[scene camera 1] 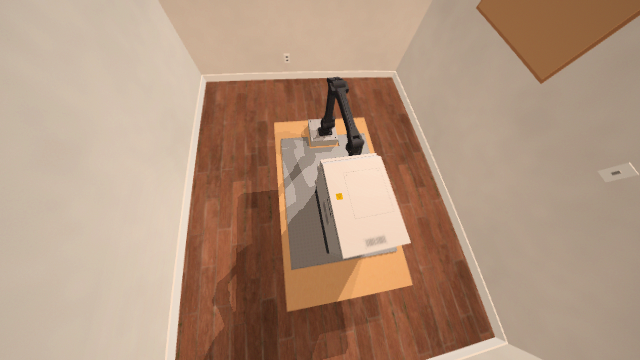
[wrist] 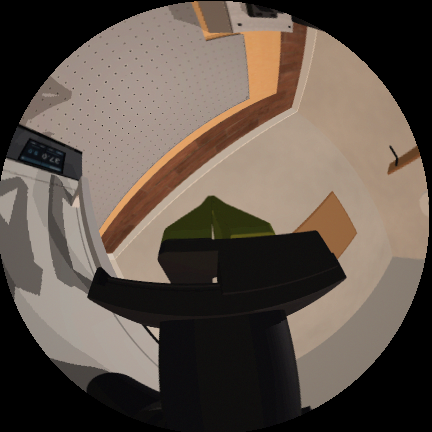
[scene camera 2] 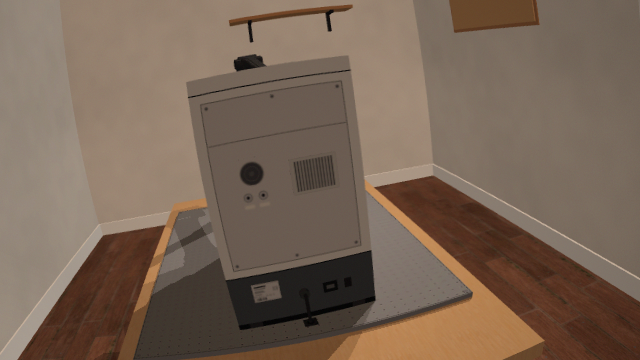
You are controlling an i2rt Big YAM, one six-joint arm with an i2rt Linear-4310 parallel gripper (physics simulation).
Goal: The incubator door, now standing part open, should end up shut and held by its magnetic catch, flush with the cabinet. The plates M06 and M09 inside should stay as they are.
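Frame: origin at the arm's base, x ahead, y left, z up, level; centimetres.
Seen in the pictures: gripper, fingertip midpoint: (scene camera 1: 360, 149) (wrist: 210, 201); arm's base, origin of the base link: (scene camera 1: 325, 131).
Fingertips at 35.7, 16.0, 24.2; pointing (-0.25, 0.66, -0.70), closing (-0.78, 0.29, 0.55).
Note:
Offsets run from my fingertips to a thing's top centre, as dx, dy, dz. "spot": to the spot under its first point. Level surfaces: height alone.
The white incubator cabinet @[+38.7, -18.4, +23.9] (scene camera 1: 370, 200) (scene camera 2: 280, 225) stands on the grey board. Its door @[spot: +15.5, -18.6, +20.3] (scene camera 1: 348, 158) shows as a thin strip along the front edge in scene camera 1, close to the cabinet; I cannot tell whether it is flush or caught by the magnet. In the wrist view the pale door face (wrist: 25, 320) fills the lower left, with a pale upright bar, apparently the handle. My gripper (wrist: 210, 201) is shut and empty, its green fingertips beside the door front. In scene camera 1 the arm's wrist is just in front of the door. Plates M06 and M09 are hidden.
The perforated grey board @[dz -31.2] (scene camera 1: 302, 245) (scene camera 2: 415, 260) (wrist: 150, 85) lies on the wooden table @[dz -32.5] (scene camera 1: 320, 295) (scene camera 2: 500, 325). The arm's base (scene camera 1: 315, 127) stands at the table's far end. A dark display panel @[spot: +16.1, -12.2, -23.6] (wrist: 42, 154) is below the door. A power cable @[spot: +65.8, -18.1, -26.7] (scene camera 2: 307, 307) leaves the cabinet's back.

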